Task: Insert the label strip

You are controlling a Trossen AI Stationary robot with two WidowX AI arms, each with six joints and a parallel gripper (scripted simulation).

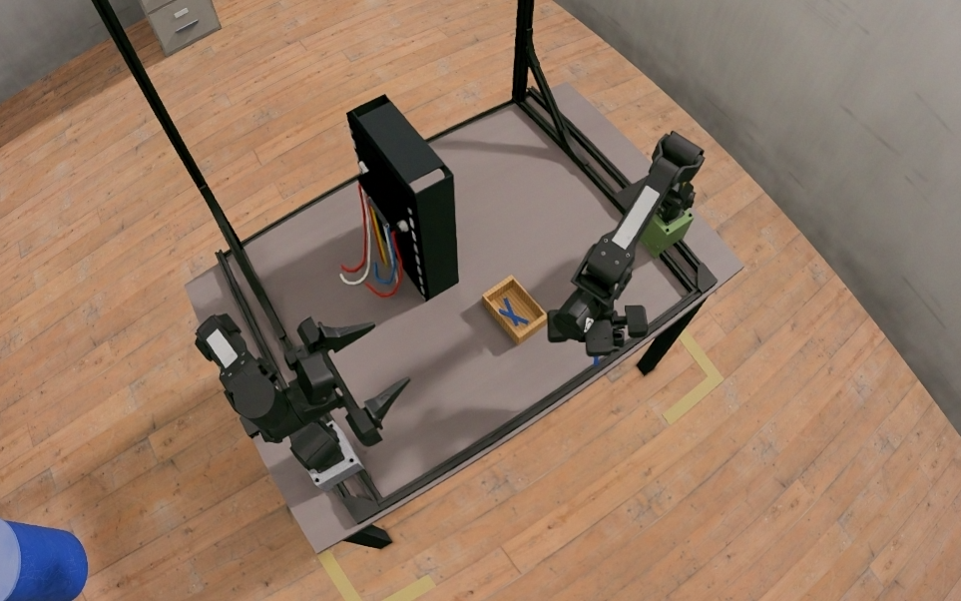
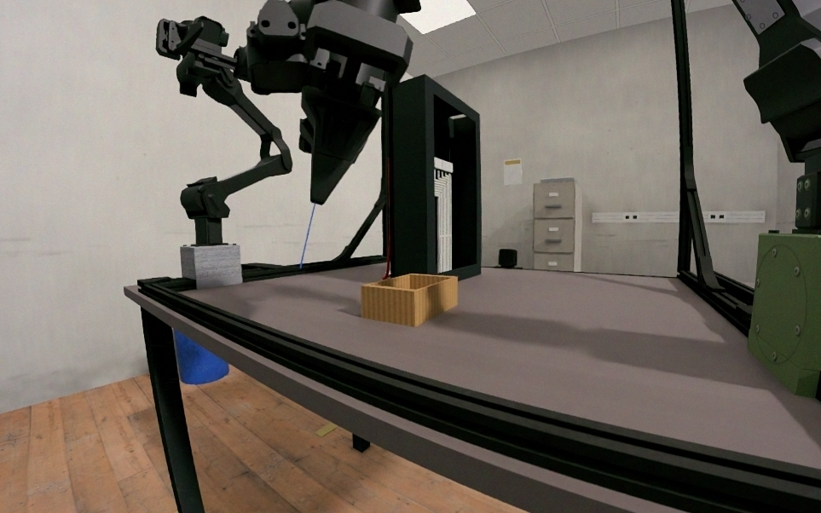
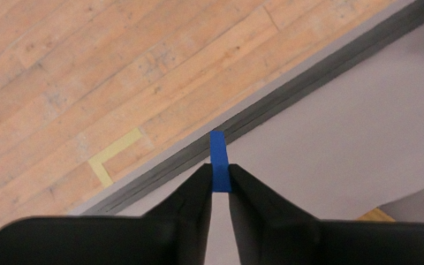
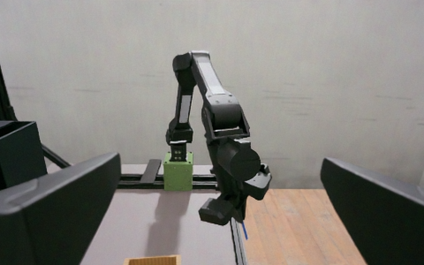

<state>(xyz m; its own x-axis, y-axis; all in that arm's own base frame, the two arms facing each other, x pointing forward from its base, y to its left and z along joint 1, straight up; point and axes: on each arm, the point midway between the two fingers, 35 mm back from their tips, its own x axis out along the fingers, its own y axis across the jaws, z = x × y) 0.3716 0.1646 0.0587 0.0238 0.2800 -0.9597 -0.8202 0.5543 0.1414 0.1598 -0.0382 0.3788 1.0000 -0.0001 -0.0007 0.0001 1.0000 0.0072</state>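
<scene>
Now: left hand 50 mm above the label strip and 20 mm short of it. Also, from my left hand: wooden box 190 mm behind, 160 mm below, 40 mm to the right; then black patch panel 460 mm behind, 160 mm to the right, 30 mm above.
</scene>
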